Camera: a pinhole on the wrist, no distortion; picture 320 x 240 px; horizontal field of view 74.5 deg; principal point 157.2 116.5 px. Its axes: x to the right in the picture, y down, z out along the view. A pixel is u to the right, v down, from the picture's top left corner.
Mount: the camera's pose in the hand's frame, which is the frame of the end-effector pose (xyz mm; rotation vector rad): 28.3 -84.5 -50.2 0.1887 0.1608 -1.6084
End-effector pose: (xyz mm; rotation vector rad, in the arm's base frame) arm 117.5 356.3 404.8 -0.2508 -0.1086 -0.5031
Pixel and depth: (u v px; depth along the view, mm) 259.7 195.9 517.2
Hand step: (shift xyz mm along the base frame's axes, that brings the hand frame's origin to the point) -62.9 -369.9 515.1
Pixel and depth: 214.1 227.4 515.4
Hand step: 59.0 -310.9 529.1
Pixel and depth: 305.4 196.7 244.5
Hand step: -63.4 -272.7 229.3
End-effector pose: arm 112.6 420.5 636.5 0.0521 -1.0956 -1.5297
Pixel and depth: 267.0 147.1 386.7
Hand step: -463.1 64.1 -44.5
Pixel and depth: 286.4 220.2 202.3
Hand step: -298.2 -56.8 -34.6
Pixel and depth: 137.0 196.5 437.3
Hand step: -393.8 61.3 218.7
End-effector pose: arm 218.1 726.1 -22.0 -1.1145 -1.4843 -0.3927
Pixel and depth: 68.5 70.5 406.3
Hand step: -232.5 268.0 -156.4
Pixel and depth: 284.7 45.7 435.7
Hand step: -547.3 -24.5 -61.1
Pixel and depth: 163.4 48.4 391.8
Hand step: -345.9 122.6 -123.5
